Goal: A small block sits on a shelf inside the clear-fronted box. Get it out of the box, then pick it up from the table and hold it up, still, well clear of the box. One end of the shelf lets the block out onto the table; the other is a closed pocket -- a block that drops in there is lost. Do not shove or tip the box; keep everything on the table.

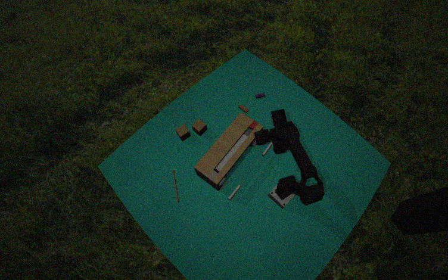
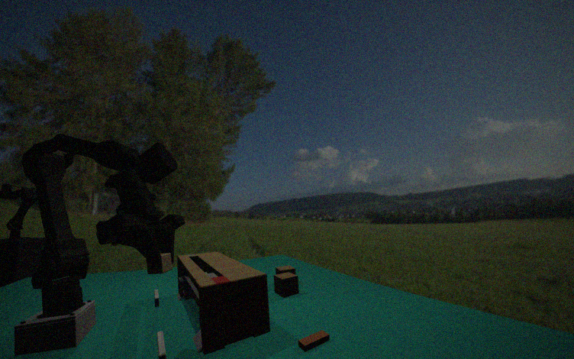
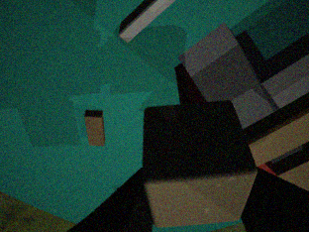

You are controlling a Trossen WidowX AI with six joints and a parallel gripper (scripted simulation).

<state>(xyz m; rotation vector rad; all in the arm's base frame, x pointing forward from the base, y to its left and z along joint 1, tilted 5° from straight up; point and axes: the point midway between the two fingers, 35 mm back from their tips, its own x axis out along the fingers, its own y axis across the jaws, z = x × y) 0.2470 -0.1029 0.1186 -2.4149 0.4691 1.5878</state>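
My gripper tip is now 10 mm past the tan block and 10 mm to the right of it. From my gripper tip the other things lie so: purple block 280 mm ahead, 210 mm to the right, 160 mm below; long brown box 50 mm ahead, 170 mm to the left, 110 mm below; thin rod 120 mm ahead, 510 mm to the left, 160 mm below.
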